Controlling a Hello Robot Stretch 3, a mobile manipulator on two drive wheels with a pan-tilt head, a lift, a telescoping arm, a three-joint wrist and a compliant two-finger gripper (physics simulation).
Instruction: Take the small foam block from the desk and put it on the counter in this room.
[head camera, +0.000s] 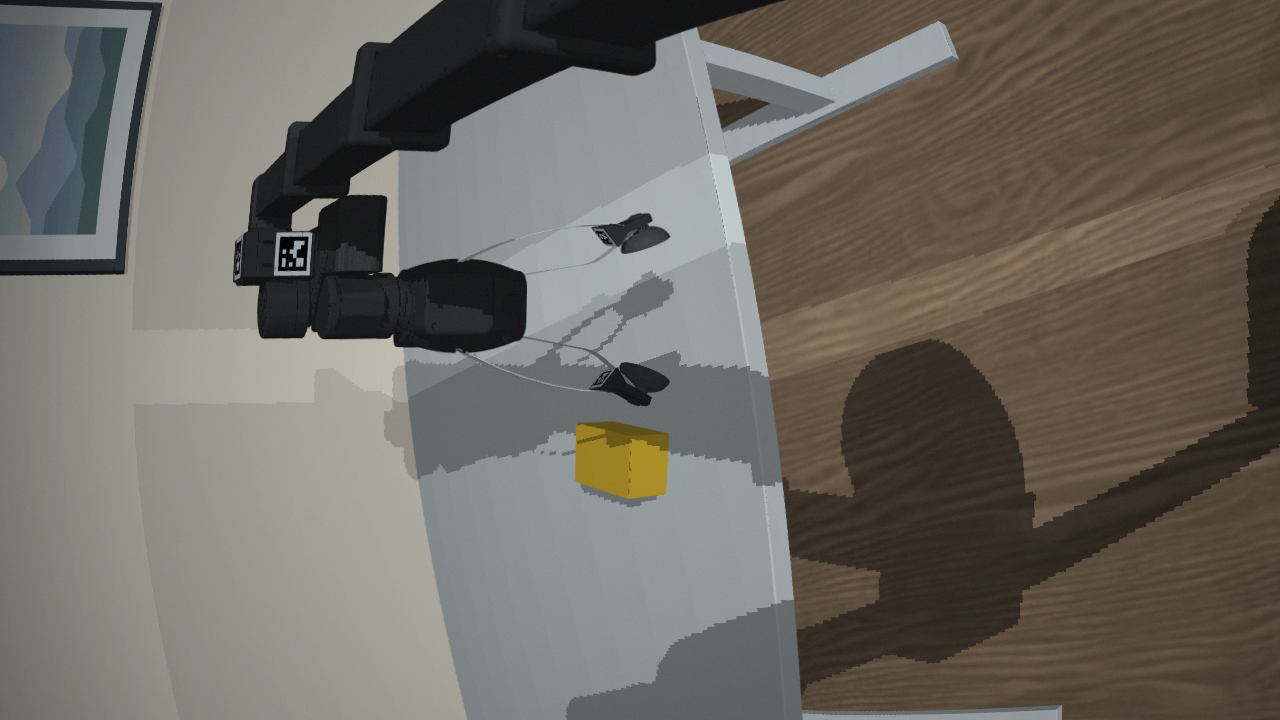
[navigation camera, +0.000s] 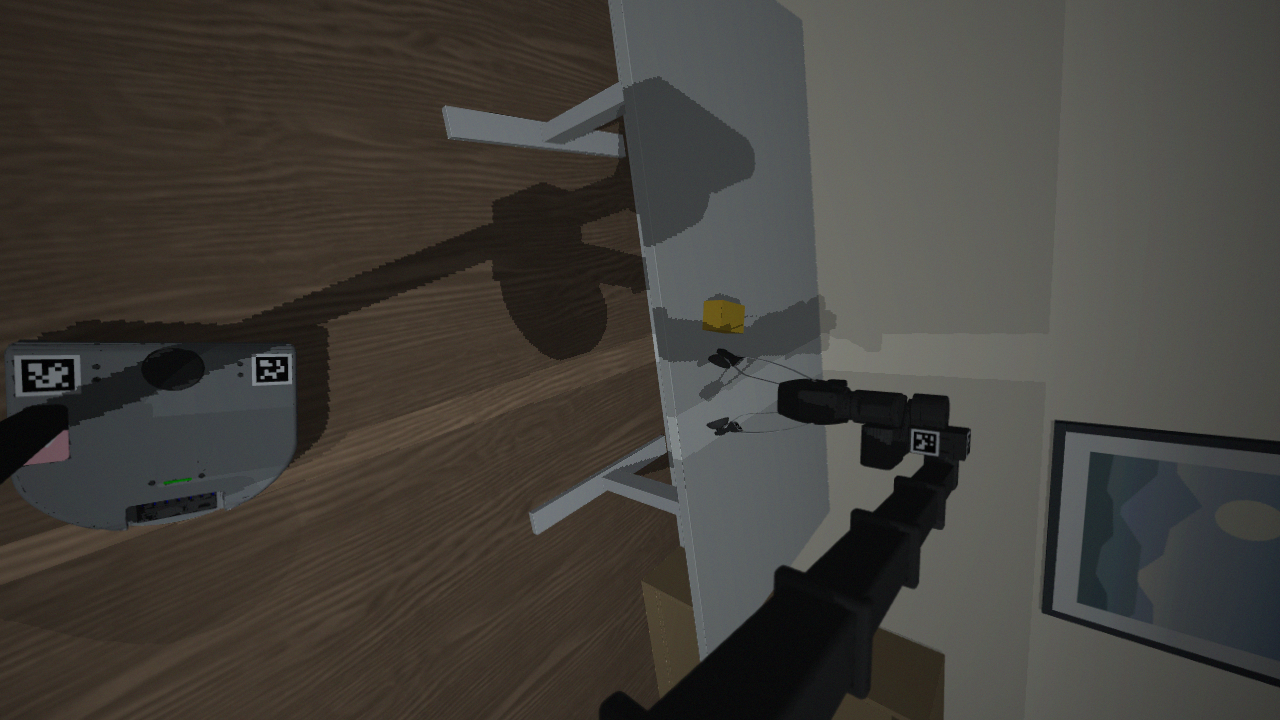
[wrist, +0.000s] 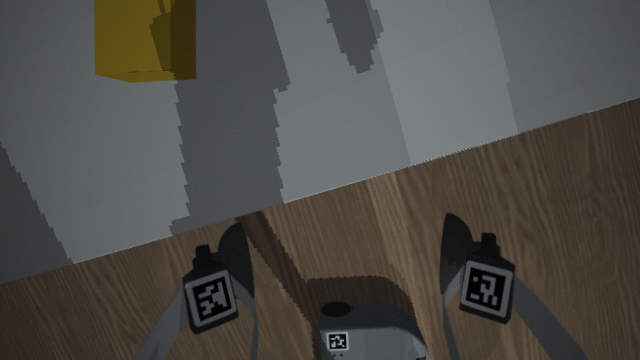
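Pixels of known places: gripper, fingertip midpoint: (head camera: 664, 308) (navigation camera: 709, 391); robot's base, origin of the base link: (navigation camera: 174, 366).
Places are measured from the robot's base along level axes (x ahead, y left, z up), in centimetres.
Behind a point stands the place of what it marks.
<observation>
The small foam block is yellow (head camera: 617, 461) @(z 76.6, x 11.6, y -77.4 cm) (navigation camera: 723, 316) @(z 76.6, x 11.7, y -76.2 cm) (wrist: 135, 37) and stands on the grey-white desk (head camera: 572, 608) @(z 72.1, x 31.8, y -93.0 cm) (navigation camera: 733, 259) @(z 72.1, x 25.3, y -87.0 cm) (wrist: 330, 115). My gripper (head camera: 642, 308) @(z 81.6, x -2.1, y -64.1 cm) (navigation camera: 725, 392) @(z 81.6, x -2.1, y -64.1 cm) (wrist: 343, 246) @(z 81.6, x -2.1, y -64.1 cm) is open, with its two fingertips wide apart and no object between them. It hangs above the desk, to one side of the block; in the head camera the block lies just below the lower fingertip. In the wrist view the block is at the upper left, cut by the top edge, away from both fingertips. The counter does not show in these views.
The desk's front edge borders the wooden floor (head camera: 984, 268) @(z 0.1, x -12.4, y -80.3 cm) (navigation camera: 313, 179) @(z 0.1, x 42.4, y -22.8 cm) (wrist: 320, 230). A picture (head camera: 67, 143) @(z 142.3, x -34.4, y -150.9 cm) (navigation camera: 1172, 537) @(z 148.2, x -35.5, y -151.2 cm) hangs on the wall behind. Cardboard boxes (navigation camera: 666, 617) @(z 10.0, x -112.2, y -143.2 cm) stand by the desk's end. My base (navigation camera: 205, 429) @(z 16.0, x -10.5, y -3.6 cm) (wrist: 380, 340) is on the floor before the desk.
</observation>
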